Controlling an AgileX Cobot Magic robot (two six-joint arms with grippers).
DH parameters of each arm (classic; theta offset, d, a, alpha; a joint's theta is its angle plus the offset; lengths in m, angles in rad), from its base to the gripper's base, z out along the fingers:
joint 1: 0 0.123 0 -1.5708
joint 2: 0.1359 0 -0.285 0
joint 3: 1.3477 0 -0.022 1.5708
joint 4: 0 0.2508 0 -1.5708
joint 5: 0 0 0.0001 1.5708
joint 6: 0 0.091 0 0
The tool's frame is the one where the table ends.
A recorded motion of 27 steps. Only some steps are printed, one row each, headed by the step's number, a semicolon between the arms.
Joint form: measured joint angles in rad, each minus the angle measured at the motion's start. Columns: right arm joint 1, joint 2, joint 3, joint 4, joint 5, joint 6; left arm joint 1, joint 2, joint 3, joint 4, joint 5, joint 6.
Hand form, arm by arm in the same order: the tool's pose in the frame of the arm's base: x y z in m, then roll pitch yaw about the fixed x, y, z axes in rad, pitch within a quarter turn. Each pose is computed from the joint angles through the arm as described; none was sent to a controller.
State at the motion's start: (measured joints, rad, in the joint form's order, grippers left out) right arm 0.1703 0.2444 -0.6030 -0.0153 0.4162 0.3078; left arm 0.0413 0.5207 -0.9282 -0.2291 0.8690 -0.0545
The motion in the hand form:
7: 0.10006 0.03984 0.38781 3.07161 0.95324 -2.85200; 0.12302 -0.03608 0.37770 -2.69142 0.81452 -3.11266
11: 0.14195 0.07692 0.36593 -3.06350 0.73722 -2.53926; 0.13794 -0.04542 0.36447 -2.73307 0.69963 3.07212
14: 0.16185 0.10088 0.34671 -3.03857 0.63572 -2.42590; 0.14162 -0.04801 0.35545 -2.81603 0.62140 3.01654
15: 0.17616 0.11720 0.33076 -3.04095 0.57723 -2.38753; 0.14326 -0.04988 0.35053 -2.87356 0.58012 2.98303
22: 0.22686 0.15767 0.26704 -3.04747 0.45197 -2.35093; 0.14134 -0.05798 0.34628 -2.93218 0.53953 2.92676
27: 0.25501 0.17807 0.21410 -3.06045 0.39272 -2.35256; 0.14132 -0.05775 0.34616 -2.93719 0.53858 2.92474
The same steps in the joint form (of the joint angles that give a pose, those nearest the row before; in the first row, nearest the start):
7: 0.2165 0.4430 -0.3550 0.0040 0.5575 -0.2452; -0.0124 0.2558 -0.0204 -0.2879 0.2072 0.3181
11: 0.3325 0.6633 -0.3864 0.0022 0.5831 -0.3743; -0.1058 0.3362 -0.0222 -0.2365 0.2314 0.2826
14: 0.3927 0.7825 -0.3887 0.0011 0.5638 -0.4226; -0.1752 0.3669 -0.0222 -0.1278 0.2539 0.2070
15: 0.4217 0.8693 -0.3887 0.0011 0.5350 -0.4352; -0.2248 0.3834 -0.0222 -0.0522 0.2652 0.1546
22: 0.4422 1.1597 -0.3887 -0.0065 0.3688 -0.4525; -0.3285 0.3958 -0.0222 0.0404 0.2782 0.0698
27: 0.4431 1.3574 -0.3890 -0.0065 0.2318 -0.4525; -0.3298 0.3958 -0.0222 0.0455 0.2792 0.0682

